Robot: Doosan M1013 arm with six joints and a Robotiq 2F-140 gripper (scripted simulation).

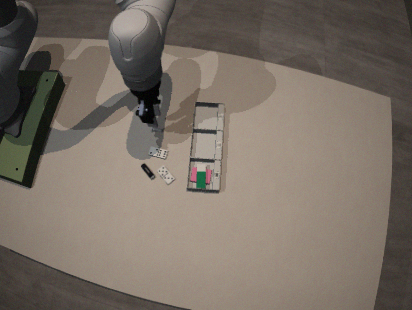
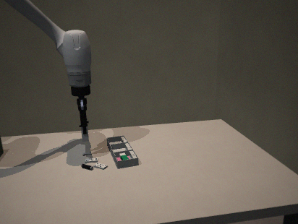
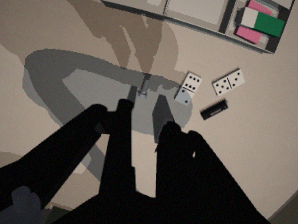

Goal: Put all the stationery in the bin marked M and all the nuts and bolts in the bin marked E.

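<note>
My gripper is now 1 cm past the grey bolt and 10 cm above it. From my hand the other things lie so: green eraser (15 cm ahead, 11 cm to the right, 8 cm below); then grey three-compartment bin row (15 cm ahead, 2 cm to the right, 9 cm below); then small black cylinder (1 cm ahead, 13 cm to the right, 10 cm below).
</note>
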